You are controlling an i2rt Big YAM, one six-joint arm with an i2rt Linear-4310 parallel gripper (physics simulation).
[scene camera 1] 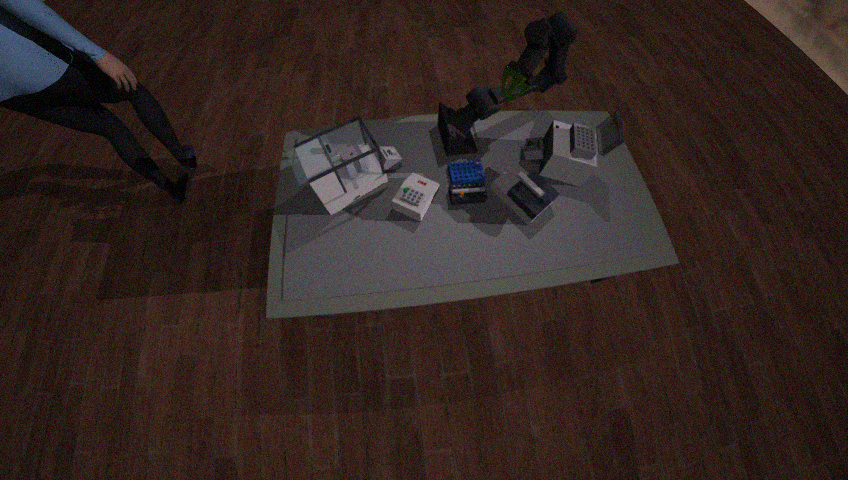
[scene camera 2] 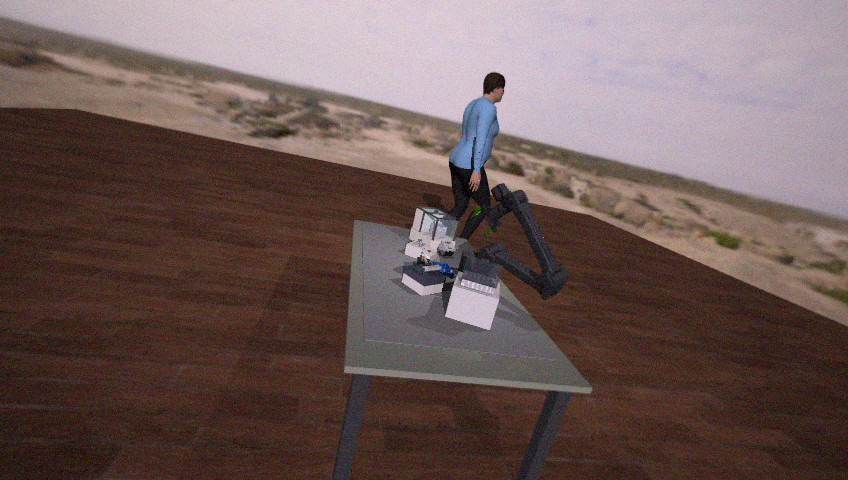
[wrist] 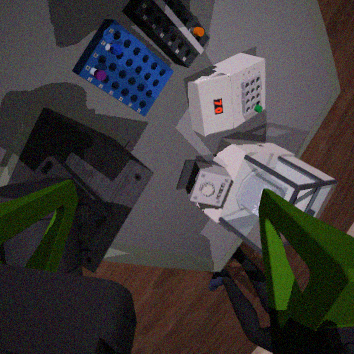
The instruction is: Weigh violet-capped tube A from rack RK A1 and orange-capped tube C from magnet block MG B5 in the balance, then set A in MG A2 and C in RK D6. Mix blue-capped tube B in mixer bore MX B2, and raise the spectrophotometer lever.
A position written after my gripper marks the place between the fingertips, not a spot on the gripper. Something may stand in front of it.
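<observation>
My gripper (scene camera 1: 505, 98) is open and holds nothing, and I can see a glass-box balance (scene camera 1: 343, 165) as well as the gripper. The balance (scene camera 2: 433, 226) is visible to me again, this time with a mixer (scene camera 2: 474, 298). The wrist view gives me my gripper (wrist: 165, 194) and the balance (wrist: 253, 165).
</observation>
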